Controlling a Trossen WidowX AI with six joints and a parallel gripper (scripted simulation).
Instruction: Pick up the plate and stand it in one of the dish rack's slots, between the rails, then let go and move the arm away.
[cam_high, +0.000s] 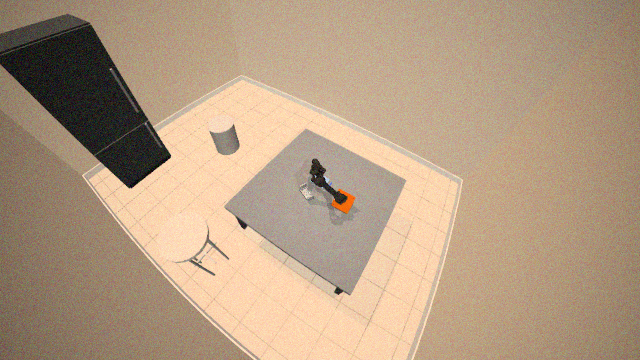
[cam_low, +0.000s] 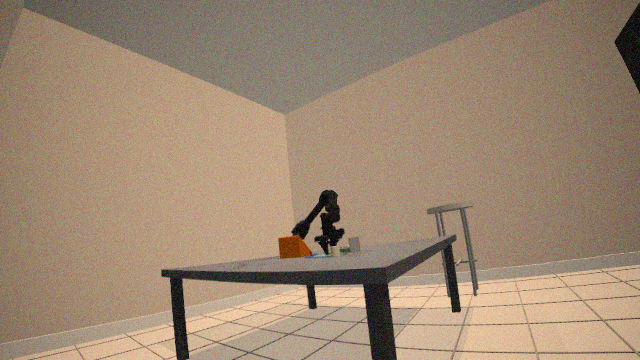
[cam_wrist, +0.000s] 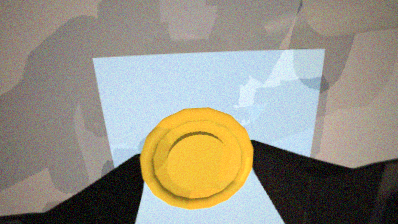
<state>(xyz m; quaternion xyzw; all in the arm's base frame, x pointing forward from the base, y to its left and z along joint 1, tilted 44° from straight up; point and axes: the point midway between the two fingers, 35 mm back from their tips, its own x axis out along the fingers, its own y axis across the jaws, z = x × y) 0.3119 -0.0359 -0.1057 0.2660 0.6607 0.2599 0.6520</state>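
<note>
Right now my gripper tip is 90 mm to the left of the white cup, 80 mm short of it and 20 mm below it.
</note>
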